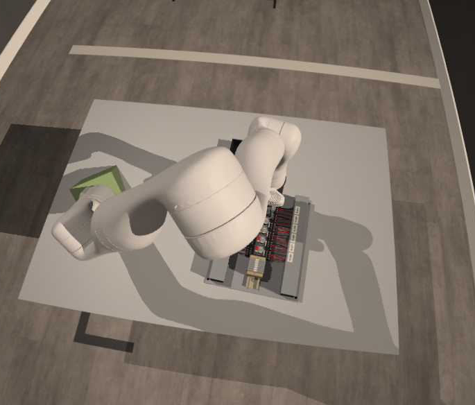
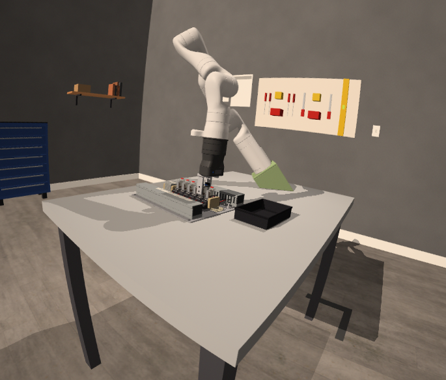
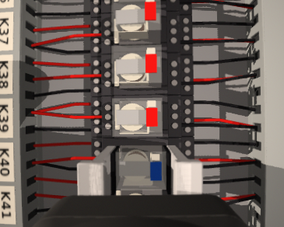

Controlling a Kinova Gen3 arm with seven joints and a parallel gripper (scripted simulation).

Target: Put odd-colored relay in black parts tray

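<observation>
My gripper is now 10 mm above the relay. Also, from my hand: black parts tray 200 mm to the left, 50 mm behind, 40 mm below; relay panel 70 mm to the right, 40 mm below.
</observation>
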